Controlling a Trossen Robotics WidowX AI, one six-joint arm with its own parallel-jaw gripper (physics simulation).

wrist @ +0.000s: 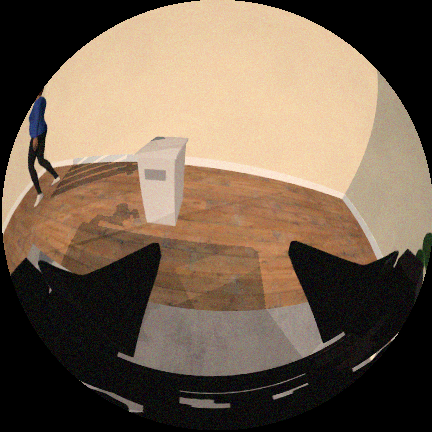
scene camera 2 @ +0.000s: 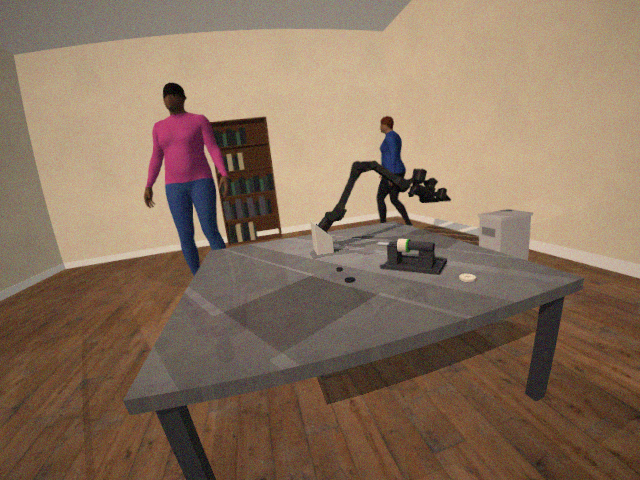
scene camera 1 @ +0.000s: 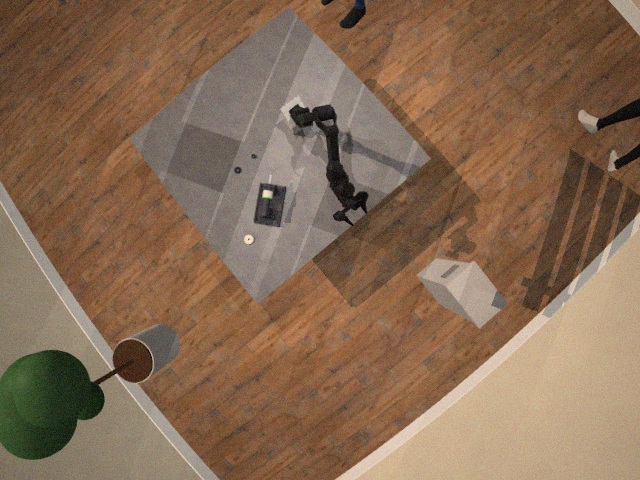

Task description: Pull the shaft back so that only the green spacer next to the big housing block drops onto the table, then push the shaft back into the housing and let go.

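Observation:
The black fixture's base plate rests on the table. Its big housing block stands at the right end in scene camera 2. The thin green spacer sits up on the fixture, between a cream spacer and a black cylinder that reaches to the housing. The pale shaft sticks out at the opposite end. My gripper is open and empty, high up and well away from the fixture, near the table edge.
A cream ring and two small dark discs lie on the table on either side of the fixture. A white bin stands on the floor beyond the table. Two people stand in the room.

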